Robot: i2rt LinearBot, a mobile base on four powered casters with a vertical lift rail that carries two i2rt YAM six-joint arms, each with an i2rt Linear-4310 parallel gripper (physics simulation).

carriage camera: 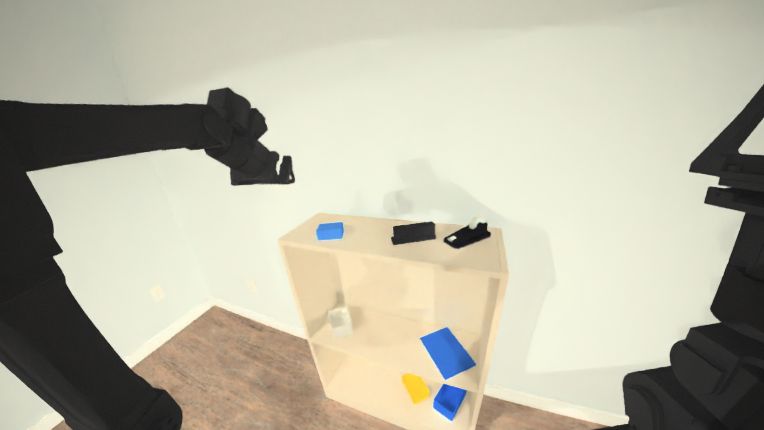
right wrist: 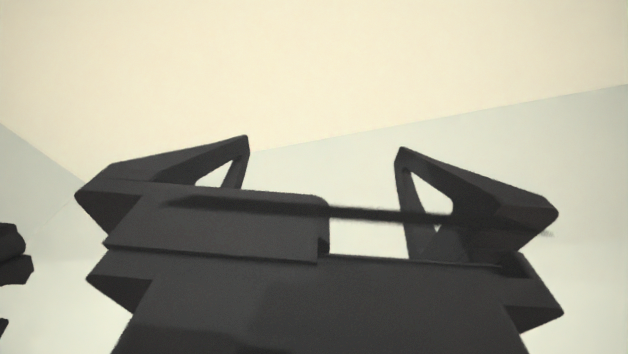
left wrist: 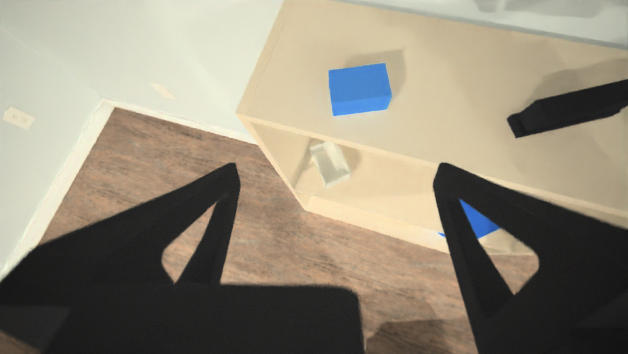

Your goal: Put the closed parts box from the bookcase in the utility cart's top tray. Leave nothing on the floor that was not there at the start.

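Places are measured from the left arm's base along level axes (x back, y right, z up), in metres.
Where they show: left gripper, between the fingertips: (carriage camera: 276, 180) (left wrist: 335, 173); right gripper, between the fingertips: (right wrist: 322, 149).
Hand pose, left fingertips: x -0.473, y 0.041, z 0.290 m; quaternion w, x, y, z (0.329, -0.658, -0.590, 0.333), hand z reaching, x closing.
Observation:
After its pixels a point has its place.
A blue box (carriage camera: 329, 231) @[x -0.658, y 0.103, z 0.047 m] (left wrist: 359, 90) @[x -0.674, y 0.097, z 0.054 m] that looks closed lies on the left part of the bookcase (carriage camera: 368, 251) @[x -0.556, y 0.247, z 0.014 m] (left wrist: 450, 130) @[x -0.610, y 0.236, z 0.014 m] top. My left gripper (carriage camera: 282, 158) (left wrist: 335, 173) @[x -0.473, y 0.041, z 0.290 m] is open and empty, above and to the left of the bookcase in the carriage view. In the left wrist view the blue box lies beyond the fingertips, and nothing is between the fingers. My right gripper (right wrist: 322, 149) @[x -0.029, y 0.620, z 0.448 m] is open and empty, pointing up toward wall and ceiling, well away from the bookcase; part of it shows at the carriage view's right edge. The utility cart does not show.
A black stand (carriage camera: 413, 233) @[x -0.599, y 0.400, z 0.046 m] (left wrist: 570, 107) @[x -0.603, y 0.373, z 0.068 m] and a tape dispenser (carriage camera: 466, 235) @[x -0.565, y 0.570, z 0.042 m] share the bookcase top. A whitish open box (carriage camera: 340, 321) @[x -0.764, y 0.041, z -0.518 m] (left wrist: 330, 164) @[x -0.755, y 0.047, z -0.518 m] and a blue flat piece (carriage camera: 448, 352) @[x -0.558, y 0.537, z -0.522 m] are at the middle shelf. A yellow piece (carriage camera: 415, 388) @[x -0.628, y 0.401, z -0.901 m] and an open blue bin (carriage camera: 450, 401) @[x -0.572, y 0.576, z -0.944 m] are lower.

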